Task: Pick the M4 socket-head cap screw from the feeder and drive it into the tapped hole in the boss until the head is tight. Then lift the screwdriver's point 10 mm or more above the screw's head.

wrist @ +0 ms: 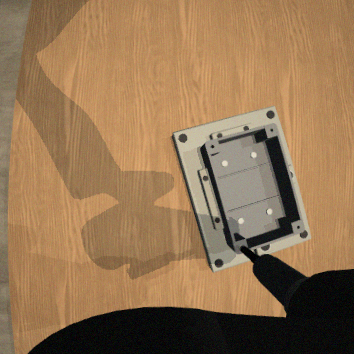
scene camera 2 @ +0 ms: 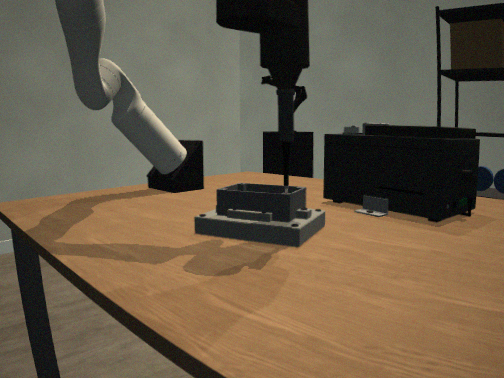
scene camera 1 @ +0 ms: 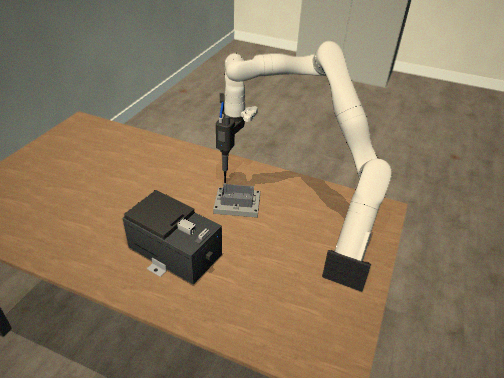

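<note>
My screwdriver (scene camera 1: 225,181) (scene camera 2: 286,184) (wrist: 244,248) points straight down, its thin black bit ending at one corner of the open grey housing (scene camera 1: 236,201) (scene camera 2: 250,205) (wrist: 280,175). In the wrist view the bit tip overlaps the corner boss (wrist: 239,245) and hides its hole. In scene camera 2 a small light spot shows below the bit, behind the housing's rim; it is too small to tell whether it is the screw, or whether the bit touches it. The black feeder (scene camera 1: 160,245) (scene camera 2: 380,165) stands apart from the housing.
The housing sits on a light grey base plate (scene camera 1: 242,213) (scene camera 2: 245,231) (wrist: 189,160) with holes at its corners. A small metal bracket (scene camera 1: 157,268) (scene camera 2: 375,205) stands at the feeder's foot. The arm's black base (scene camera 1: 346,271) (scene camera 2: 192,167) is on the same table (scene camera 1: 280,310).
</note>
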